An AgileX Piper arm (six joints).
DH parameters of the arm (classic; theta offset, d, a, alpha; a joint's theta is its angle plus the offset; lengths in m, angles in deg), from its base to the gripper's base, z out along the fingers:
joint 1: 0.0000 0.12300 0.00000 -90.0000
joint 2: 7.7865 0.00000 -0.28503 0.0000
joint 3: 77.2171 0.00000 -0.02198 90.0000
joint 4: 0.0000 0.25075 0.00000 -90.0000
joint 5: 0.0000 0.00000 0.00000 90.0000
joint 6: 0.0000 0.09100 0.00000 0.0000
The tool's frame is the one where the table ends.
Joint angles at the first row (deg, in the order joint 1, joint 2, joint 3, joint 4, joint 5, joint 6):
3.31, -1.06, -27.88, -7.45, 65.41, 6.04
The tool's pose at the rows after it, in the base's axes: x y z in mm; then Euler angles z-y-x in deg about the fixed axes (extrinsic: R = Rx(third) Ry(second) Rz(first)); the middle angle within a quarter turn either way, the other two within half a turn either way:
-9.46, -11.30, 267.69, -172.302, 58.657, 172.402
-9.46, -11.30, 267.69, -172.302, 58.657, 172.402
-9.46, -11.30, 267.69, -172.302, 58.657, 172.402
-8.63, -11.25, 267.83, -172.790, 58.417, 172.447
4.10, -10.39, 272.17, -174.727, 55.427, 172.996
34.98, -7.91, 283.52, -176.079, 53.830, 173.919
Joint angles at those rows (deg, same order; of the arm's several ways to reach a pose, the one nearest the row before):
3.31, -1.07, -27.88, -7.45, 65.41, 6.04
3.31, -1.07, -27.88, -7.45, 65.41, 6.04
3.31, -1.07, -27.88, -7.45, 65.41, 6.04
3.31, -0.76, -27.88, -7.46, 65.34, 5.63
3.31, 4.09, -28.36, -7.45, 64.01, 4.66
3.30, 13.71, -29.48, -7.45, 57.18, 5.01

